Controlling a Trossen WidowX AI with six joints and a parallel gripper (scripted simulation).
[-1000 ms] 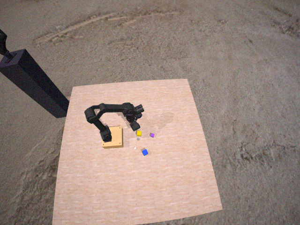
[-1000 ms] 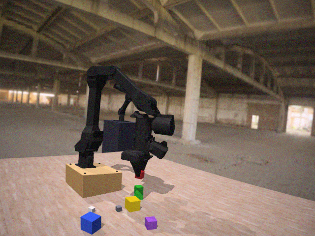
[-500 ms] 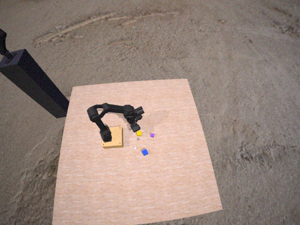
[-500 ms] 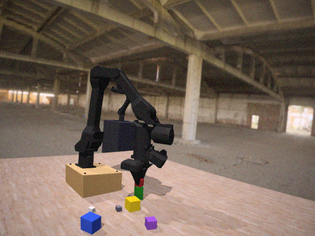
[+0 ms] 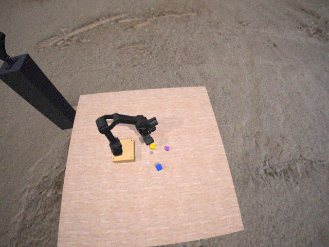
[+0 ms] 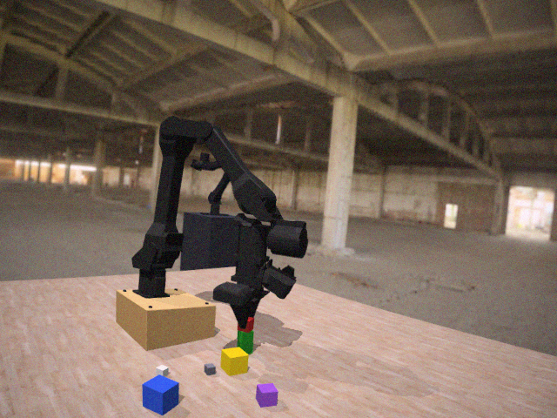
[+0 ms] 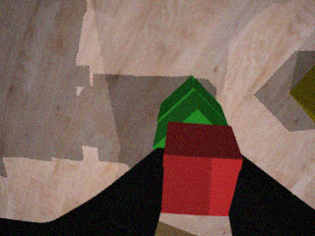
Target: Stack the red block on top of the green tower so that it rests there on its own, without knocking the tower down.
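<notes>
The red block is 10 mm above my gripper tip. From my gripper tip the other things lie so: small grey block 30 mm ahead, 110 mm to the right, 50 mm below; then purple block 160 mm ahead, 110 mm to the right, 40 mm below; then yellow block 50 mm ahead, 70 mm to the right, 40 mm below.
</notes>
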